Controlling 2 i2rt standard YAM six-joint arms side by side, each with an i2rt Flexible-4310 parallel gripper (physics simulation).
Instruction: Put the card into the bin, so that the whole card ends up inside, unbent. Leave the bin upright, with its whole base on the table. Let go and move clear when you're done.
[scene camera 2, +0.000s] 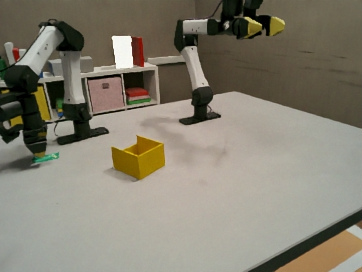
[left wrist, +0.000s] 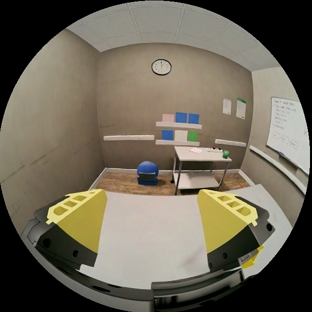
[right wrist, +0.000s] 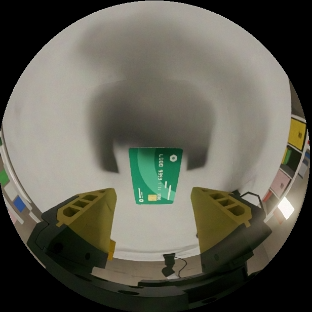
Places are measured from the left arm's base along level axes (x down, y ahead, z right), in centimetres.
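Where they show: left gripper, fingertip midpoint: (scene camera 2: 273, 27); right gripper, fingertip midpoint: (scene camera 2: 42, 152); left arm's base at its link origin: (scene camera 2: 200, 119); right arm's base at its link origin: (scene camera 2: 83, 136).
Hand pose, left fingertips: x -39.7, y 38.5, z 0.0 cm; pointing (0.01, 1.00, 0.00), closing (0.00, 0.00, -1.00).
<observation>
Things, the pixels of their top centre, and the offset from my left fingertips. Level surfaces: height alone.
- green card at its top centre: (scene camera 2: 45, 157) dy -37.1, dx +39.6, dz +66.9 cm
- yellow bin at its top centre: (scene camera 2: 137, 144) dy -12.4, dx +32.0, dz +41.9 cm
- table at its surface level: dx +39.7 cm
The green card (scene camera 2: 49, 157) (right wrist: 156, 176) lies flat on the table at the left of the scene view, unbent. My right gripper (scene camera 2: 39, 155) (right wrist: 153, 193) is open and points down, low over the card; in the right wrist view the card shows between and just beyond the fingertips. The yellow bin (scene camera 2: 145, 159) stands upright on the table, to the right of the card in the scene view, with one side wall cut low. My left gripper (scene camera 2: 263, 27) (left wrist: 151, 196) is open and empty, raised high above the table, far from card and bin.
The table (scene camera 2: 210, 200) carries both arm bases: the right arm's base (scene camera 2: 92, 134) stands behind the card, and the left arm's base (scene camera 2: 200, 118) stands behind the bin, to its right. A shelf unit (scene camera 2: 156, 85) with boxes stands behind the table.
</observation>
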